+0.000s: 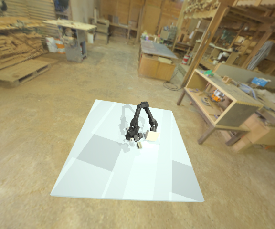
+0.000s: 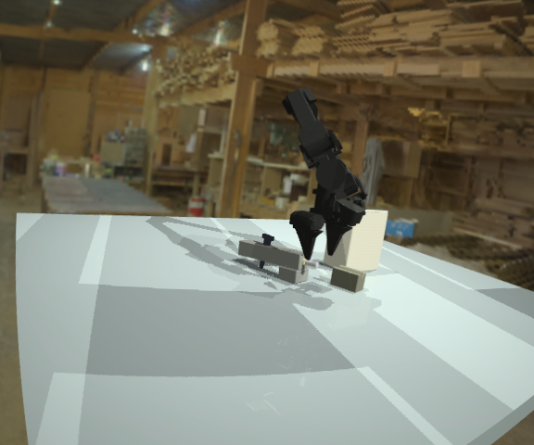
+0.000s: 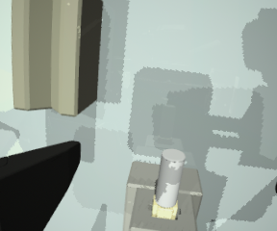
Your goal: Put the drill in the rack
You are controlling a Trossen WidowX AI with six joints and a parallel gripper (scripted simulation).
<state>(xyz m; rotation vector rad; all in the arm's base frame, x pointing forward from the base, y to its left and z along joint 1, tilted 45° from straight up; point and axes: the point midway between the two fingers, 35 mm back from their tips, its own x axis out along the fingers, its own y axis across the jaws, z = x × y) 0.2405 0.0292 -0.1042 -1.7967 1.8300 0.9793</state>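
Right now the drill is 7 cm to the right of my gripper tip, 2 cm below it and 1 cm ahead of it. Also, from my gripper tip: dark t-shaped key: 15 cm to the right, 3 cm ahead, 2 cm below; rack block: 8 cm behind, 5 cm below, 2 cm to the left; grey fixture: 12 cm to the right, 3 cm below, 2 cm ahead.
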